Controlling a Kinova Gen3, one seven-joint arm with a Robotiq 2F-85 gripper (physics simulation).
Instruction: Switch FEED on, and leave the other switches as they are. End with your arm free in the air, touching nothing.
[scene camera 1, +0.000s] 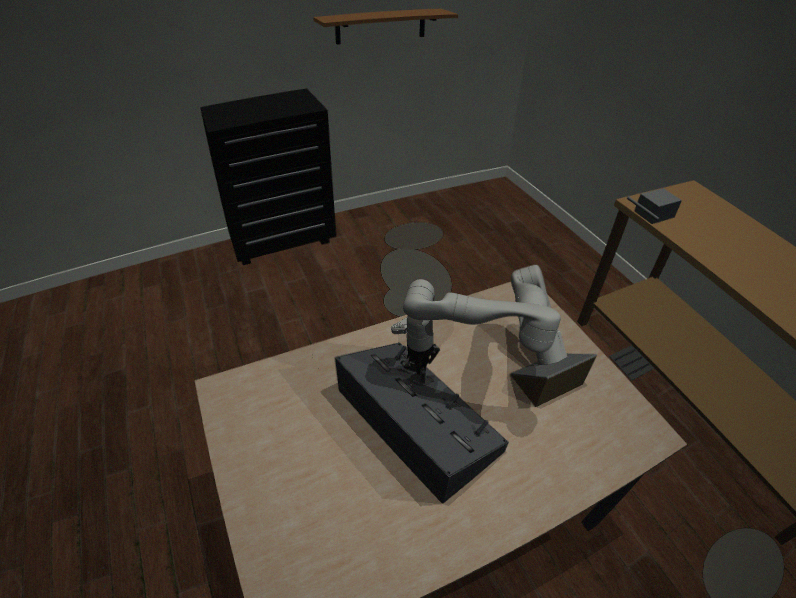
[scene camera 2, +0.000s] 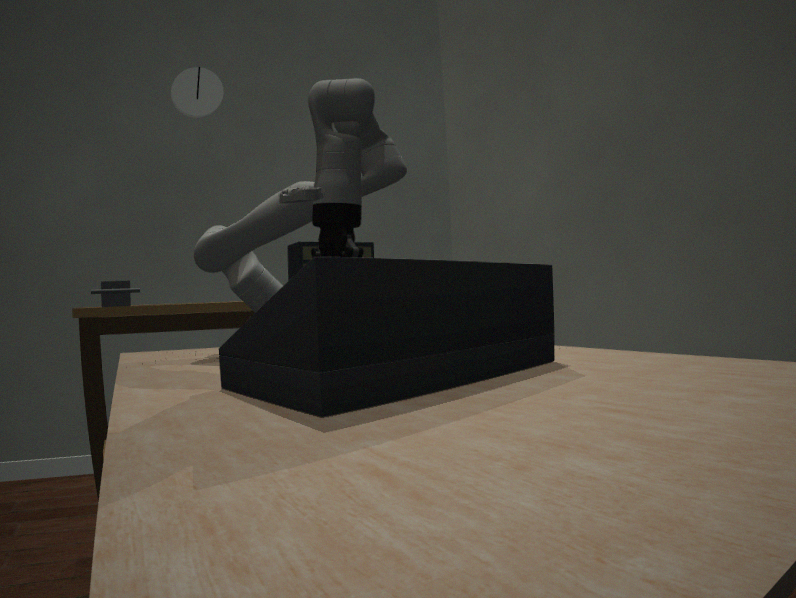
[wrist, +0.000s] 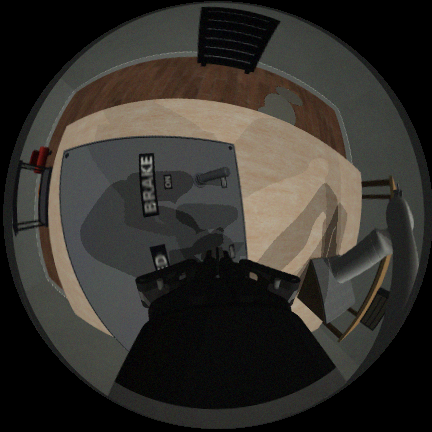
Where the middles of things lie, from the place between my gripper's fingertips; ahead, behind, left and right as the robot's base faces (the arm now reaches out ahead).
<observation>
Now: hand 40 mm short of the dark switch panel (scene camera 2: 343, 334), 100 mm to the right of it and 30 mm above it.
</observation>
